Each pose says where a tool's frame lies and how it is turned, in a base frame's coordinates. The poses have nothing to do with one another.
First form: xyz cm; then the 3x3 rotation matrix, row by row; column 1 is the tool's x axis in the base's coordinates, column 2 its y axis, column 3 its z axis. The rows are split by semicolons.
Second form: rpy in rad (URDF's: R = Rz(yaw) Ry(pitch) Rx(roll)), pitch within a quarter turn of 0, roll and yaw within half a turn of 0; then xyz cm. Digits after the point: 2 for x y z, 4 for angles.
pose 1, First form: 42.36, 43.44, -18.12; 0.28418, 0.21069, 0.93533; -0.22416, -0.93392, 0.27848; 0.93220, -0.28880, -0.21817
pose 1, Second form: -2.2178, -1.2004, -0.6679, 42.36, 43.44, -18.12
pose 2, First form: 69.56, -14.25, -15.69; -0.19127, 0.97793, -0.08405; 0.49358, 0.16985, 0.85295; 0.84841, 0.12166, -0.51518
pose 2, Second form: 2.9097, -1.0130, 1.9405, 69.56, -14.25, -15.69
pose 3, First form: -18.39, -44.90, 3.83; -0.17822, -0.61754, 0.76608; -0.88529, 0.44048, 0.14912; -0.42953, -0.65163, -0.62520
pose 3, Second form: -2.3355, 0.4440, -1.7695, -18.39, -44.90, 3.83
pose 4, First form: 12.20, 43.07, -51.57; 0.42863, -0.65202, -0.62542; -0.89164, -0.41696, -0.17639; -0.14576, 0.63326, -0.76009
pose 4, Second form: 2.4470, 0.1463, -1.1227, 12.20, 43.07, -51.57
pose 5, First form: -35.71, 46.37, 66.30; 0.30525, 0.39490, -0.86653; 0.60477, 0.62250, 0.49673; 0.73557, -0.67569, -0.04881
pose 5, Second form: -1.6429, -0.8265, 1.1034, -35.71, 46.37, 66.30
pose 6, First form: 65.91, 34.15, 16.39; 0.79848, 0.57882, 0.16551; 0.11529, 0.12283, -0.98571; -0.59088, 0.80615, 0.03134
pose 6, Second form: 1.5319, 0.6321, 0.1434, 65.91, 34.15, 16.39
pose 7, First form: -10.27, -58.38, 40.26; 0.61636, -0.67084, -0.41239; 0.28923, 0.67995, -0.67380; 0.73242, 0.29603, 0.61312
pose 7, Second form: 0.4498, -0.8219, 0.4387, -10.27, -58.38, 40.26
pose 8, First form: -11.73, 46.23, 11.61; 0.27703, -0.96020, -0.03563; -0.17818, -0.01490, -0.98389; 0.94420, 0.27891, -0.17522
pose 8, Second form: 2.1317, -1.2351, -0.5716, -11.73, 46.23, 11.61
